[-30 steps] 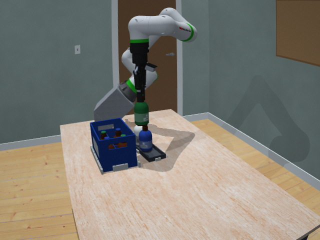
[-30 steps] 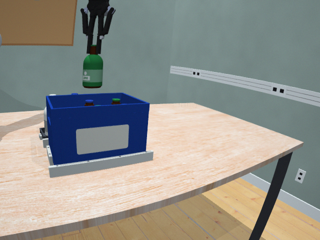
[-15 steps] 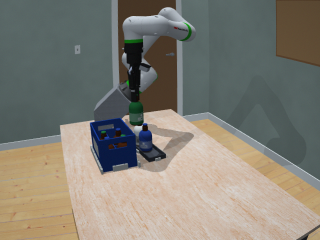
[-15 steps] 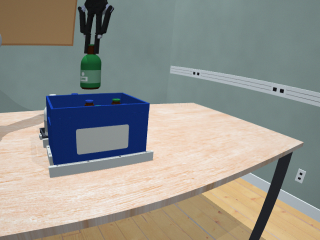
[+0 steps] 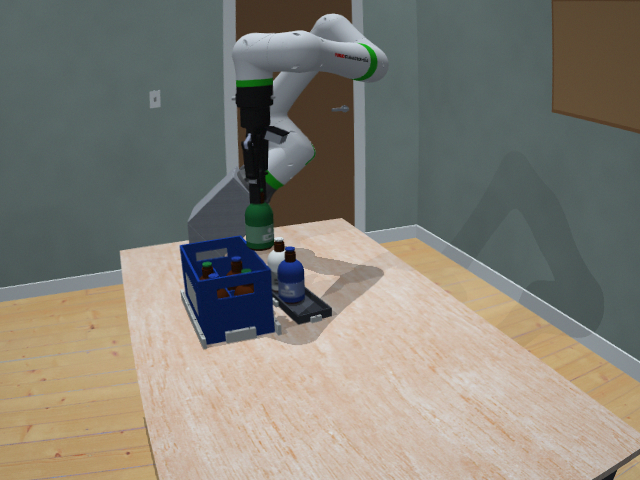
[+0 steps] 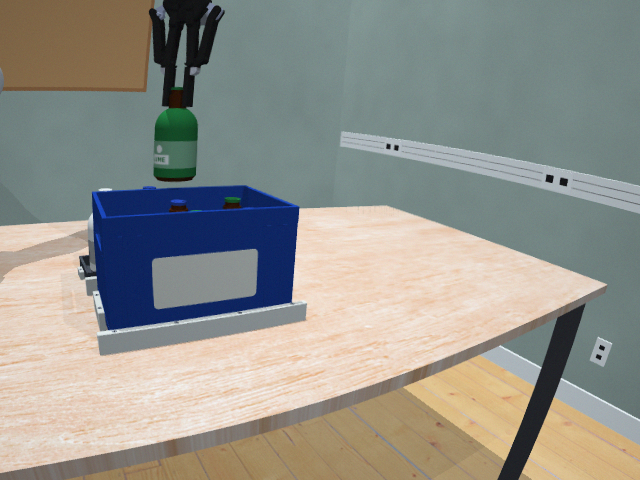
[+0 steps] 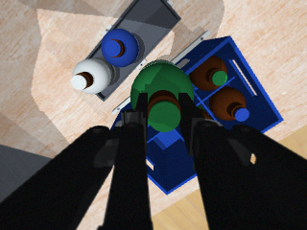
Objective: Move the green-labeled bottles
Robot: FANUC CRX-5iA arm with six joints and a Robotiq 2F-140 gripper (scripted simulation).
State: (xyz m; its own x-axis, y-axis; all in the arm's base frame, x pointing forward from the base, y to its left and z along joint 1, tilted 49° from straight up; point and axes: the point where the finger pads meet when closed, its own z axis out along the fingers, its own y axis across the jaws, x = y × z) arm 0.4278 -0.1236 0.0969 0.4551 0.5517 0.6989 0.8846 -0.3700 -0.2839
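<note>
Right now my hand is 80 mm above the green-labeled bottle. Round my hand: white-labeled bottle: 260 mm below, 130 mm behind, 60 mm to the left; blue-labeled bottle: 260 mm below, 80 mm to the left, 40 mm behind; blue crate: 260 mm below, 110 mm to the right, 20 mm ahead.
</note>
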